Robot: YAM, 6 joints.
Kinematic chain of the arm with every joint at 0, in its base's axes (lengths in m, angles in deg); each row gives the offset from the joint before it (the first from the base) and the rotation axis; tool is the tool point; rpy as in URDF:
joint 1: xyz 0 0 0.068 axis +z
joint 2: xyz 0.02 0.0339 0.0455 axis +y
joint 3: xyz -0.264 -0.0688 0 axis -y
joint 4: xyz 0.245 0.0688 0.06 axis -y
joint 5: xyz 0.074 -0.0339 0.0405 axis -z
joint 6: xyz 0.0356 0 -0.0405 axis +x
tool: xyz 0 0 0 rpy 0 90 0
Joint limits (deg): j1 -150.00..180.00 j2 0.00..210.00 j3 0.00..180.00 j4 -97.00..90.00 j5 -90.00..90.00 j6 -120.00..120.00
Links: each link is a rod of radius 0.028 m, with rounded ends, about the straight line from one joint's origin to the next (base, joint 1, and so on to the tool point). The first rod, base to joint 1, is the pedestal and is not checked.
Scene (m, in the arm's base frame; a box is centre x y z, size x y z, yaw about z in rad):
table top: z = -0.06
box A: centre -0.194 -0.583 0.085 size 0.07 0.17 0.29 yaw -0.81
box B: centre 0.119 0.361 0 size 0.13 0.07 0.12 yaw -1.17
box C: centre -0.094 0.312 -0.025 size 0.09 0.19 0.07 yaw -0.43
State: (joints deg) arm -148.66 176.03 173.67 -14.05 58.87 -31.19
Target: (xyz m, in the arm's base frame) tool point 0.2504 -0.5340 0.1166
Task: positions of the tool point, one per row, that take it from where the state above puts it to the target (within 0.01 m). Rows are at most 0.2 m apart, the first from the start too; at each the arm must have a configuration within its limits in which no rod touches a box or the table.
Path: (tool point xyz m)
1: -0.5290 -0.2814 0.2784
2: -0.4903 -0.2536 0.3935
3: -0.4306 -0.2143 0.4950
4: -0.3533 -0.1657 0.5777
5: -0.3453 -0.2954 0.5163
6: -0.2859 -0.4193 0.4456
7: -0.1812 -0.5175 0.3678
8: -0.0442 -0.5741 0.2855
9: 0.1064 -0.5799 0.2009
10: 0.2504 -0.5340 0.1166

